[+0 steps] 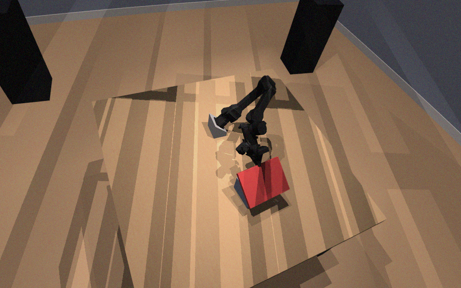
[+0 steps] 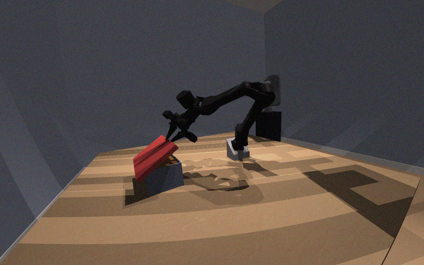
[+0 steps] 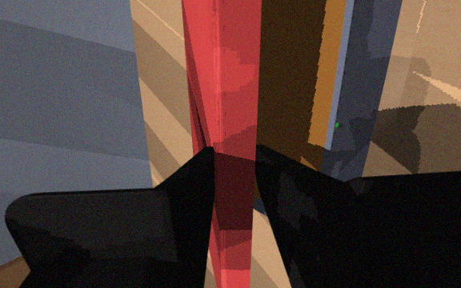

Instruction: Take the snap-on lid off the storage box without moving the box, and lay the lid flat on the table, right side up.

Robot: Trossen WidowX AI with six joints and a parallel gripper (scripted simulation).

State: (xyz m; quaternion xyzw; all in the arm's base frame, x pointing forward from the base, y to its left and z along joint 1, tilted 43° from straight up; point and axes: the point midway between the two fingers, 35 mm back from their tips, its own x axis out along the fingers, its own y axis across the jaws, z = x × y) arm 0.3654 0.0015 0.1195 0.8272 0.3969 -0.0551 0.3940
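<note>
Now: the red lid 70 mm ahead of my gripper tip, 20 mm to the left of it and 40 mm below it. The rest, counted from my gripper tip: storage box 50 mm ahead, 10 mm to the left, 120 mm below.
</note>
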